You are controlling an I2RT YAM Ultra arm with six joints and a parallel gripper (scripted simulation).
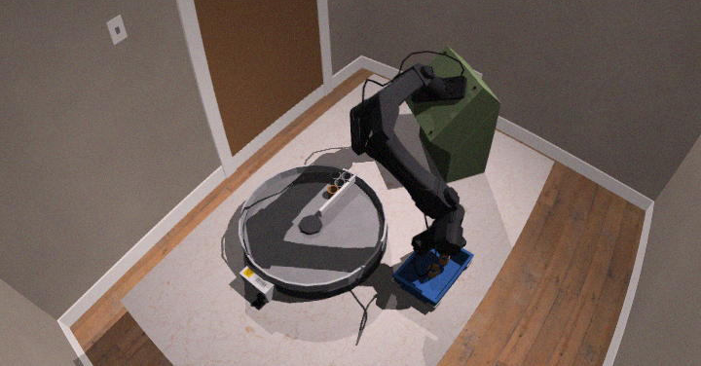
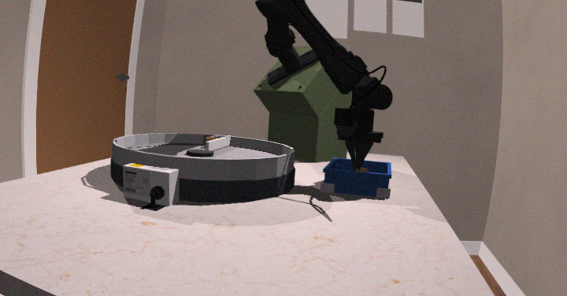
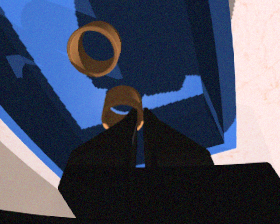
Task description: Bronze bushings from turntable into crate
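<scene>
Now: hand 5 cm short of the blue crate, 1 cm to the left of it and 1 cm above it. From my hand the other things lie so: grey turntable: 1 cm ahead, 38 cm to the right, 2 cm above.
</scene>
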